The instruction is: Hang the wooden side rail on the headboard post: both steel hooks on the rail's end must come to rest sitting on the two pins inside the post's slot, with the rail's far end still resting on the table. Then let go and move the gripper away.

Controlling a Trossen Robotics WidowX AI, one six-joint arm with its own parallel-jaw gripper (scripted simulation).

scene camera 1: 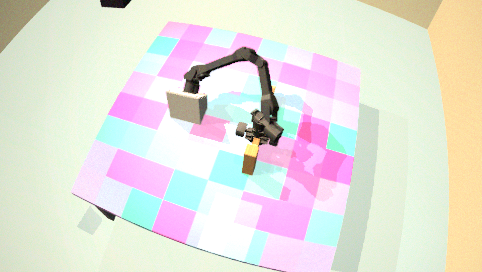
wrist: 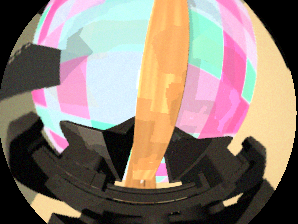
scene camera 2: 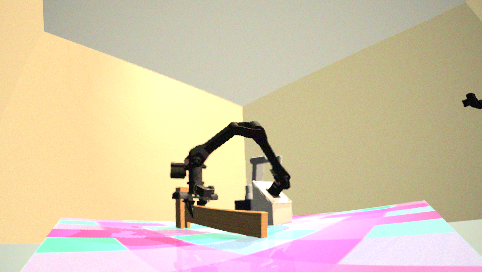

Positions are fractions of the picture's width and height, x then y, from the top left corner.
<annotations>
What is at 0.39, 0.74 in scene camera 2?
My gripper.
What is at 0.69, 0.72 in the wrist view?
My gripper.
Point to a wooden side rail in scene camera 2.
0.53, 0.83
</annotations>
